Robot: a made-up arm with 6 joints.
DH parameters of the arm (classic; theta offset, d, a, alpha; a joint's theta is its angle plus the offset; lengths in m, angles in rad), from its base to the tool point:
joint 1: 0 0.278 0 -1.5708
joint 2: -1.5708 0 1.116 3.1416
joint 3: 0 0 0 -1.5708
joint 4: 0 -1.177 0 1.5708
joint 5: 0 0.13 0 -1.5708
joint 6: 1.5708 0 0 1.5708
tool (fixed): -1.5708 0 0 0
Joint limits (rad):
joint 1: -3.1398..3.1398
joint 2: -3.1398..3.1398
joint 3: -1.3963..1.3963
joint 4: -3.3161..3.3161
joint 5: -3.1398..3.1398
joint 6: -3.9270..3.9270
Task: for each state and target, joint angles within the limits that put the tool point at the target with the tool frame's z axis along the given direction. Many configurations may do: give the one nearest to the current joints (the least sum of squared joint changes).
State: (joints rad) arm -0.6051 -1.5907 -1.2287 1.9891 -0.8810 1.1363
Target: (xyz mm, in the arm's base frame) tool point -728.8 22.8 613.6 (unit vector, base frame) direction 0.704 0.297 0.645
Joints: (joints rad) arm 0.0015 -2.4343 -0.9686 1.7554 -1.0534 0.6039
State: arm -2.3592 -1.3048 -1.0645 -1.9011 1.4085 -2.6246
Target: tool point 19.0 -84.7 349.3 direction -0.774 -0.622 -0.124
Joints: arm -1.8326 -1.4112 -1.3963 -1.8858 2.2147 -3.1941
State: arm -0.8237 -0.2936 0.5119 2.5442 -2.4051 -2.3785
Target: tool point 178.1 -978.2 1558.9 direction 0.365 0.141 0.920
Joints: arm -1.4344 -0.1587 -0.1107 1.9117 -2.4018 -1.6388
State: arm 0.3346 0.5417 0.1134 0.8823 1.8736 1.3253
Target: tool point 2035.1 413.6 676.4 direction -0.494 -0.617 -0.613
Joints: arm 0.1976 0.9639 0.6516 1.6169 2.4537 0.9137
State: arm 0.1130 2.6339 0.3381 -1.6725 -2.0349 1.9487
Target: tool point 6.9 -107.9 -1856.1 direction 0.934 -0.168 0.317
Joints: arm -0.5718 2.7225 0.8970 -0.8377 -2.0032 2.1904
